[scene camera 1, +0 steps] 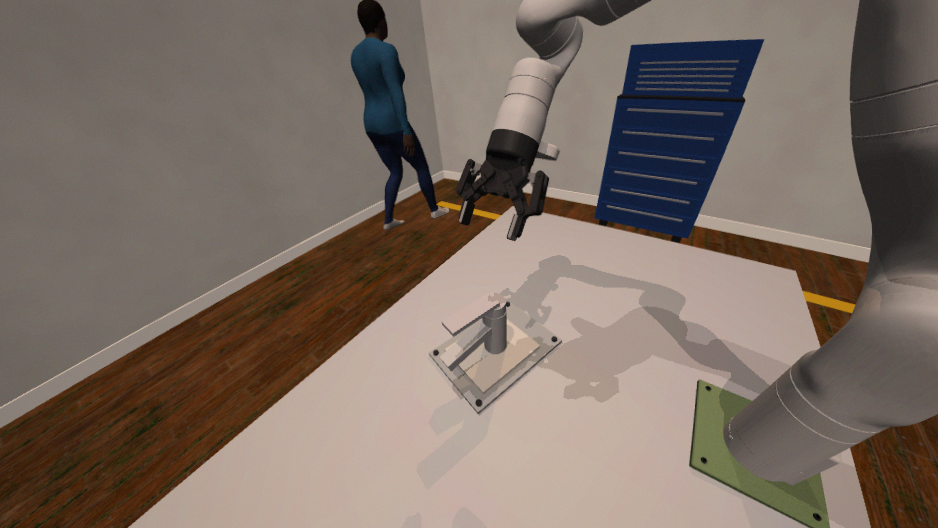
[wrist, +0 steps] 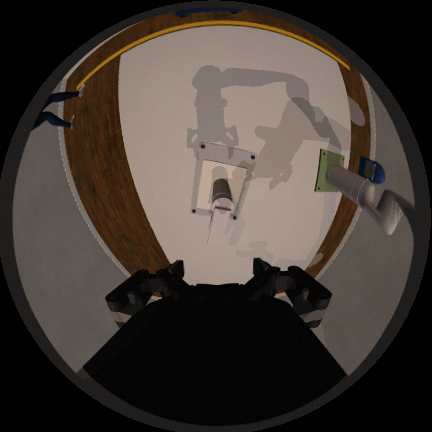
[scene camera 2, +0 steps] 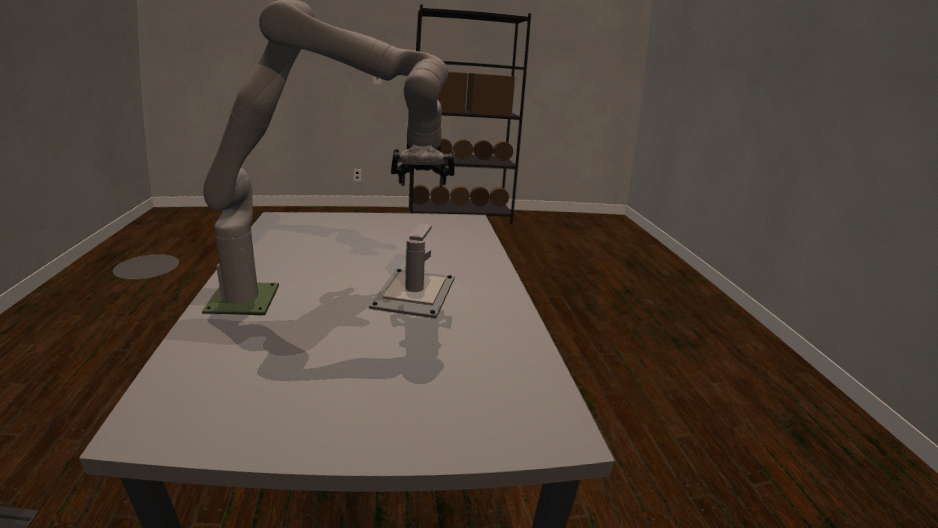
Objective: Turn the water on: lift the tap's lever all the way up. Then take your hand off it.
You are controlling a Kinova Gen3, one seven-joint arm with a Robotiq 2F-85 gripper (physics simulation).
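Places are measured from the arm's base along level axes (x ahead, y left, z up), in centimetres.
Pixels of known places: gripper, fingertip midpoint: (scene camera 1: 485, 231) (wrist: 217, 267) (scene camera 2: 422, 183); arm's base, origin of the base link: (scene camera 1: 756, 448) (wrist: 331, 174) (scene camera 2: 241, 295).
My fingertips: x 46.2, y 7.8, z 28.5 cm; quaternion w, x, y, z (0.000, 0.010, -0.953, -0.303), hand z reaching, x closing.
Observation:
For each thing: its top centre in the pictures, then the offset to it from my fingertips. "*": a spot on its surface instead. Level surfaces: height alone.
- tap, surface spot: (scene camera 1: 496, 335) * dx -2.7, dy +1.8, dz -21.7 cm
- grey upright cylinder with a spout, surface spot: (scene camera 1: 467, 349) * dx -0.7, dy +8.2, dz -20.8 cm
- white table, its level: dz -29.3 cm
The tap (scene camera 1: 496, 335) (scene camera 2: 414, 270) (wrist: 221, 189) is a grey upright cylinder with a spout (scene camera 1: 467, 349) low on one side. Its flat, pale lever (scene camera 1: 467, 319) (scene camera 2: 422, 232) (wrist: 218, 226) sticks out from the top on the spout's side, over the spout. It looks close to level, not steeply raised. My gripper (scene camera 1: 490, 221) (scene camera 2: 423, 178) (wrist: 217, 267) is open and empty. It hangs well above the tap, apart from the lever, and leans somewhat in scene camera 1. In the wrist view the lever points towards the space between my fingers.
The tap's base plate (scene camera 1: 515, 374) (scene camera 2: 406, 306) is bolted to the white table (scene camera 1: 315, 459) (scene camera 2: 328, 426). My arm's green base plate (scene camera 1: 708, 426) (scene camera 2: 267, 298) (wrist: 324, 170) stands to one side. A person (scene camera 1: 383, 91) stands beyond the table near a blue cabinet (scene camera 1: 669, 144). A shelf rack (scene camera 2: 523, 85) stands behind.

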